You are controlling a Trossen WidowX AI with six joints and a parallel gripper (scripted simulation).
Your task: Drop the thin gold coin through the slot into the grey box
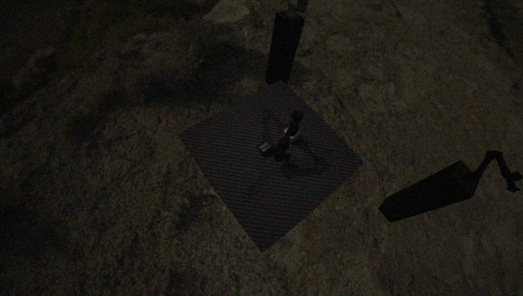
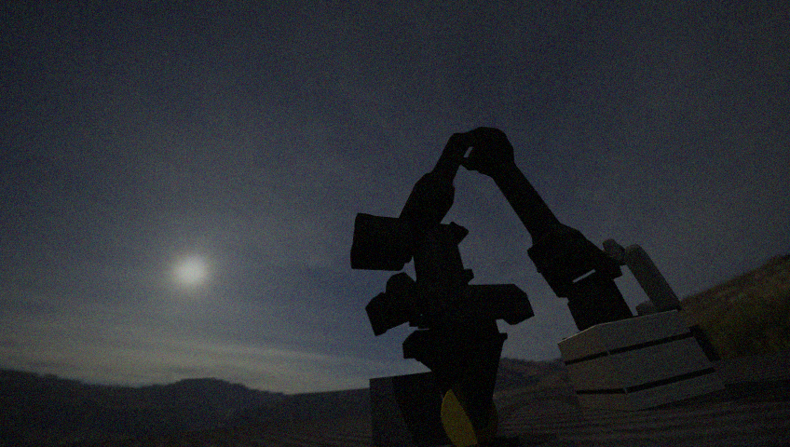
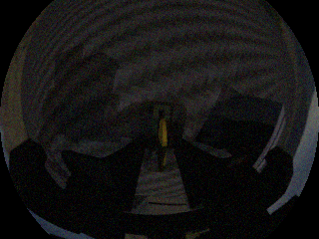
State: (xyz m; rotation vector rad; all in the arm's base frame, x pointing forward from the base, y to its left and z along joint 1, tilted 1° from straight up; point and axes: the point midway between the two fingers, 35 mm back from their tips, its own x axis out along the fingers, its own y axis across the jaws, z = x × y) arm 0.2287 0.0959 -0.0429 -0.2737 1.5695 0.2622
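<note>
Now: the coin 10 mm above my gripper tip.
</note>
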